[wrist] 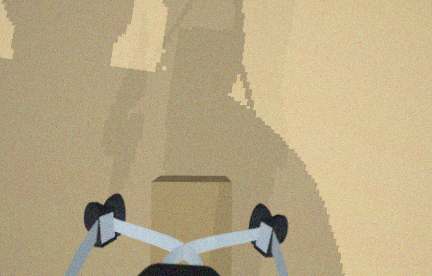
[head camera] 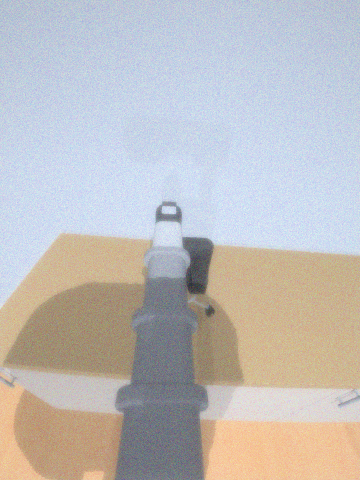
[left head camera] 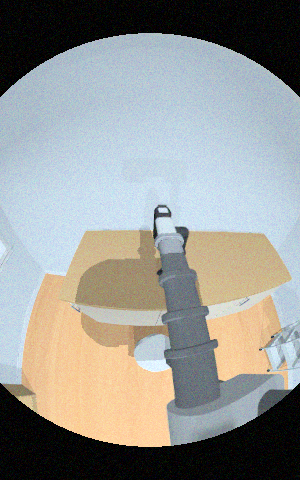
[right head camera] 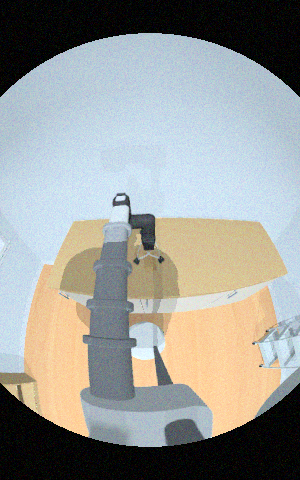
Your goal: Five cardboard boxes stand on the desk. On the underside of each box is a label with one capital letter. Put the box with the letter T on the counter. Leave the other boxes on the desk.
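Seen in the pictures: gripper, fingertip midpoint: (wrist: 188, 215) (right head camera: 148, 262); robot's base at its link origin: (left head camera: 154, 351) (right head camera: 144, 339).
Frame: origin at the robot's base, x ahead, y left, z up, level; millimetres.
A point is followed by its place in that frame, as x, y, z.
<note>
A cardboard box (wrist: 191, 215) @[482, -89, 932] is on the tan top of the counter (head camera: 300, 310) @[490, -511, 883] (left head camera: 240, 265) @[464, -614, 882] (right head camera: 215, 255) @[476, -515, 882] (wrist: 370, 150) @[543, -261, 882], at the bottom middle of the wrist view. Its underside and any label are hidden. My gripper (wrist: 188, 215) @[471, -87, 885] (right head camera: 148, 260) @[471, -87, 885] is open, with one fingertip on each side of the box and a visible gap between each fingertip and the box. In the head camera view the arm hides most of the gripper. The desk and the other four boxes cannot be made out in these views.
The extended arm (head camera: 167, 350) @[185, -3, 1302] (left head camera: 190, 325) @[122, 2, 1305] (right head camera: 111, 320) @[116, -11, 1305] reaches over the counter, whose front has handles. A white round object (left head camera: 150, 352) @[6, 47, 187] (right head camera: 150, 345) @[-54, -61, 187] is on the floor in front. A wooden piece of furniture (left head camera: 20, 396) (right head camera: 17, 382) shows at lower left. A pale wall rises behind the counter.
</note>
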